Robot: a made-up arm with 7 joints. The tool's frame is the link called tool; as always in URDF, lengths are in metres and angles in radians.
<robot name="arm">
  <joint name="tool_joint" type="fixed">
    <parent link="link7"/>
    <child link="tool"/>
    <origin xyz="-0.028 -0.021 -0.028" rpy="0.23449 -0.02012 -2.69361"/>
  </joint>
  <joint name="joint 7" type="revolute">
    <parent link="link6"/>
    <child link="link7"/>
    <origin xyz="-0.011 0.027 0.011" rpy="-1.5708 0 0"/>
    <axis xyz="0 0 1"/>
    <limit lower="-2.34" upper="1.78"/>
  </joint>
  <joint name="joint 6" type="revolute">
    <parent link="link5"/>
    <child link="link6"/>
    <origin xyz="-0.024 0.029 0.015" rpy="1.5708 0 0"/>
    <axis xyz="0 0 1"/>
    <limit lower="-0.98" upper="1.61"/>
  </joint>
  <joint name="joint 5" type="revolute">
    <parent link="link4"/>
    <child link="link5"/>
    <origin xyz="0.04 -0.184 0.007" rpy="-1.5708 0 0"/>
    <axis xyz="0 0 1"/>
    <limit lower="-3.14" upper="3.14"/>
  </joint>
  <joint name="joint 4" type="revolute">
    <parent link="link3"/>
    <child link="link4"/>
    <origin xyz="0.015 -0.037 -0.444" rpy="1.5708 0 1.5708"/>
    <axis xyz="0 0 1"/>
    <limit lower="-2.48" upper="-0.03"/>
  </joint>
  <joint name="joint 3" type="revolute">
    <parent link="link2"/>
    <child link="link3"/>
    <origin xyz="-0.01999 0.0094 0.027" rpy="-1.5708 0 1.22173"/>
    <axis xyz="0 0 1"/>
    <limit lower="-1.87" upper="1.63"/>
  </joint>
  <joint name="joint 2" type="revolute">
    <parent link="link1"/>
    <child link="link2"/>
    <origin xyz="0.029 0.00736 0.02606" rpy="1.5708 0 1.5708"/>
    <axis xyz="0 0 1"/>
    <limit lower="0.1" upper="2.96"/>
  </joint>
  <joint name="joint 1" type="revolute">
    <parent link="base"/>
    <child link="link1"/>
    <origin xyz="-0.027 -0.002 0.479" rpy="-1.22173 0 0"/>
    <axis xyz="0 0 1"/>
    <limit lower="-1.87" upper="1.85"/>
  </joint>
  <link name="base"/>
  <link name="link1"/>
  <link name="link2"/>
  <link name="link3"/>
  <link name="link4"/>
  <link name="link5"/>
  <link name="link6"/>
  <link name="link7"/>
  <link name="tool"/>
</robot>
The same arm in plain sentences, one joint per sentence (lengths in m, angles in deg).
The arm has seven revolute joints in a row. What follows holds with every joint at zero, and every direction is one of the base frame's.
Joint 1 sits 0.027 m along -x and 0.002 m along -y and 0.479 m along +z from the base frame's origin and rotates about the direction (0, 0.9397, 0.342), from -107.14 to 106 deg.
Joint 2 sits 0.029 m along +x and 0.027 m along +y and 0.002 m along +z from joint 1 and rotates about +x, from 5.73 to 169.6 deg.
Joint 3 sits 0.027 m along +x and 0.002 m along +y and 0.022 m along +z from joint 2 and rotates about +z, from -107.14 to 93.39 deg.
Joint 4 sits 0.037 m along +x and 0.015 m along +y and 0.444 m along -z from joint 3 and rotates about +y, from -142.09 to -1.72 deg.
Joint 5 sits 0.04 m along -x and 0.007 m along +y and 0.184 m along -z from joint 4 and rotates about +z, from -179.91 to 179.91 deg.
Joint 6 sits 0.024 m along +x and 0.029 m along -y and 0.015 m along +z from joint 5 and rotates about +y, from -56.15 to 92.25 deg.
Joint 7 sits 0.011 m along +x and 0.011 m along +y and 0.027 m along +z from joint 6 and rotates about +z, from -134.07 to 101.99 deg.
The tool frame, which is the frame that the pose is given for, sits 0.028 m along +x and 0.021 m along +y and 0.028 m along -z from joint 7; its axes are the base frame's turned by roll 13.44, pitch -1.15 and yaw 25.67 deg (as in URDF: about the fixed x, then y, then z).

